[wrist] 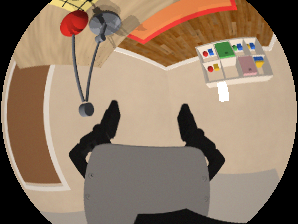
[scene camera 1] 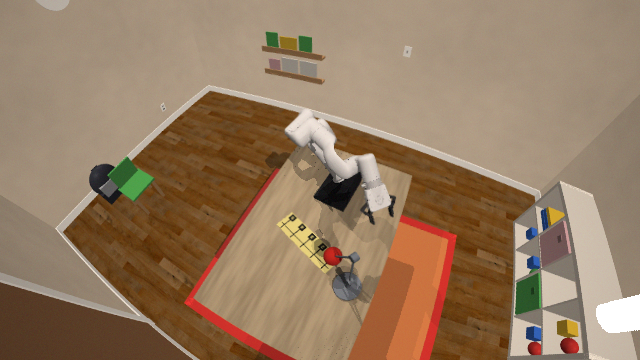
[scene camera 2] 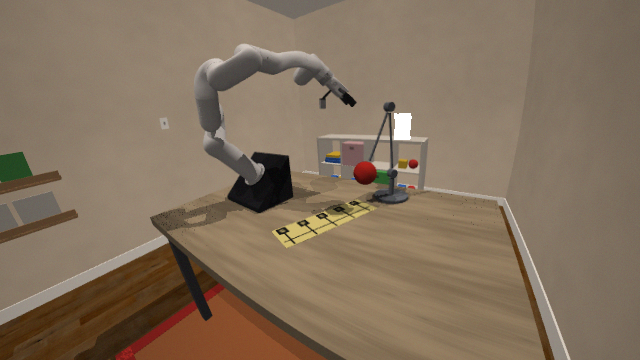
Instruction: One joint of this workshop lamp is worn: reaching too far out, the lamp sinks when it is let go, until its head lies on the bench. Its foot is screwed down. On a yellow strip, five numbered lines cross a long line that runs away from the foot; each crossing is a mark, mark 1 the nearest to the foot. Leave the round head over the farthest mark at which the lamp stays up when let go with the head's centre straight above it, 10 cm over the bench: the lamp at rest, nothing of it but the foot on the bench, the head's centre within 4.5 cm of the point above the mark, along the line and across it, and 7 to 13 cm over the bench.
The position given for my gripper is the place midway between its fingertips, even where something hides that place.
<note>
In view: my gripper (scene camera 1: pixel 382 220), a red round head (wrist: pixel 71 25) and a yellow strip (scene camera 2: pixel 290 235).
My gripper shows as well in the wrist view (wrist: pixel 149 109). The yellow strip shows as well in scene camera 1 (scene camera 1: pixel 292 226).
</note>
